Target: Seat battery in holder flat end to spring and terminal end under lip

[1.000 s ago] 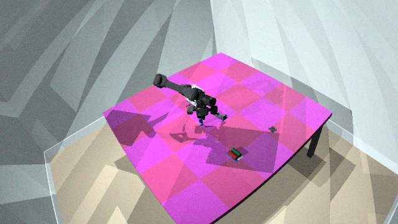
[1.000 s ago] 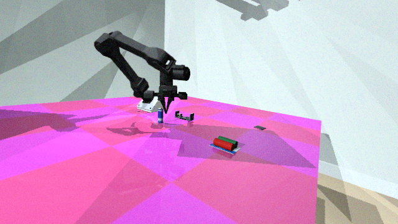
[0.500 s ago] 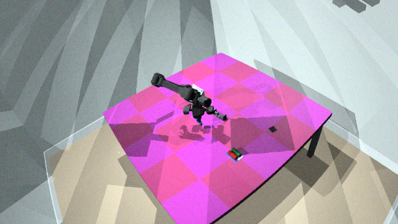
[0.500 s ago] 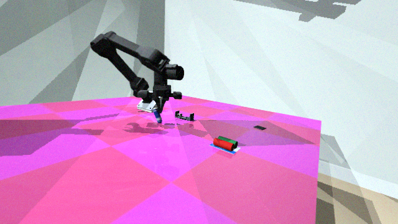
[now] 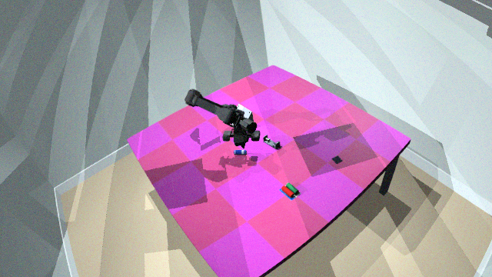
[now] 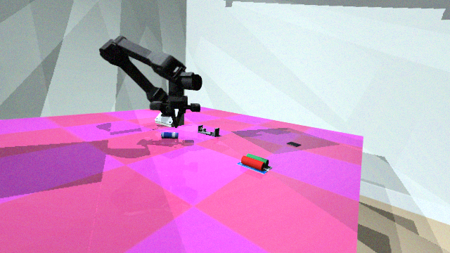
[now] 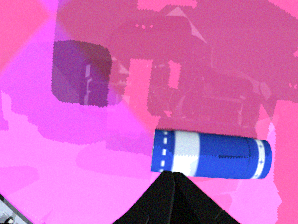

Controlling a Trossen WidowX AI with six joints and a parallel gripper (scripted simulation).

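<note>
Now: gripper tip 20 mm past the blue battery, 10 mm to the left of it and 30 mm above it. From my gripper tip the other things lie so: dark flat plate 420 mm ahead, 270 mm to the left, 40 mm below.
</note>
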